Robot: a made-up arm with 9 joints.
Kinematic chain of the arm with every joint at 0, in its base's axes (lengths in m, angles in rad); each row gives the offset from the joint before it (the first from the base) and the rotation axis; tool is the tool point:
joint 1: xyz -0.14 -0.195 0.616 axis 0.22 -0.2 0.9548
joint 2: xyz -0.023 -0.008 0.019 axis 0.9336 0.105 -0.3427
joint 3: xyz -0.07 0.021 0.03 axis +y
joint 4: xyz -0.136 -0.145 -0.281 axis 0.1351 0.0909 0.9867
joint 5: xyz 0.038 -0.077 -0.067 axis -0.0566 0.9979 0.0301
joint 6: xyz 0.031 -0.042 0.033 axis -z
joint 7: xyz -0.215 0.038 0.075 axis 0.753 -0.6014 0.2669
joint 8: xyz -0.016 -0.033 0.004 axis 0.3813 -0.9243 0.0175
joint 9: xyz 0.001 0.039 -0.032 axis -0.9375 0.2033 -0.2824
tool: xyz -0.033 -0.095 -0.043
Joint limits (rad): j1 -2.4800..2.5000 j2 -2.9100..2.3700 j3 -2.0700..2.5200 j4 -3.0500..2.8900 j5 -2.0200..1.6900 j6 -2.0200..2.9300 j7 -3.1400..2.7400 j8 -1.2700..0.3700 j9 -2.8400..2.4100
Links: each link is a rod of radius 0.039 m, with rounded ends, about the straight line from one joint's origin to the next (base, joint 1, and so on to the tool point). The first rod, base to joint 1, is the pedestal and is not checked.
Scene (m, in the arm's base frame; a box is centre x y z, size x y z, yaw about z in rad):
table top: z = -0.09
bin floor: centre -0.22 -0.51 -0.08 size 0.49 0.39 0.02 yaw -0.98
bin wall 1: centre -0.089 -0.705 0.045 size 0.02 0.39 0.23 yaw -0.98
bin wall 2: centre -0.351 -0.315 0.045 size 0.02 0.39 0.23 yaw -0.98
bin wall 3: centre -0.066 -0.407 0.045 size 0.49 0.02 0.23 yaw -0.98
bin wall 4: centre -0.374 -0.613 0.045 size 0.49 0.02 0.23 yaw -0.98
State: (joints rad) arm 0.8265 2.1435 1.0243 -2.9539 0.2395 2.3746 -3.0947 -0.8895 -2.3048
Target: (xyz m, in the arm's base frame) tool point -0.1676 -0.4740 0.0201
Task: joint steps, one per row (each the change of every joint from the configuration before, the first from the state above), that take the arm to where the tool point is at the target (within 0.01 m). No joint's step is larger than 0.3 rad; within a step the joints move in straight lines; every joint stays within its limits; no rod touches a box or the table.
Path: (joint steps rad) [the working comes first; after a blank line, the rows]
Joints at the target: 1.1041 2.3700 2.1065 -2.5689 0.3060 2.4687 -3.0428 -0.8738 -2.2556
Straight joint move there: touches bin wall 4.

1: 0.0083 -0.0171 0.2297 -0.0481 -0.1591 0.0269 0.0939 -0.0054 0.0069
2: 0.0084 -0.0172 0.2296 -0.0480 -0.1590 0.0269 0.0938 -0.0053 0.0068
3: 0.0869 0.0870 0.2077 0.1604 0.1282 0.0134 -0.0453 0.0088 0.0119
4: 0.0870 0.0869 0.2076 0.1603 0.1282 0.0135 -0.0453 0.0088 0.0118
5: 0.0870 0.0869 0.2076 0.1604 0.1282 0.0134 -0.0452 0.0088 0.0118

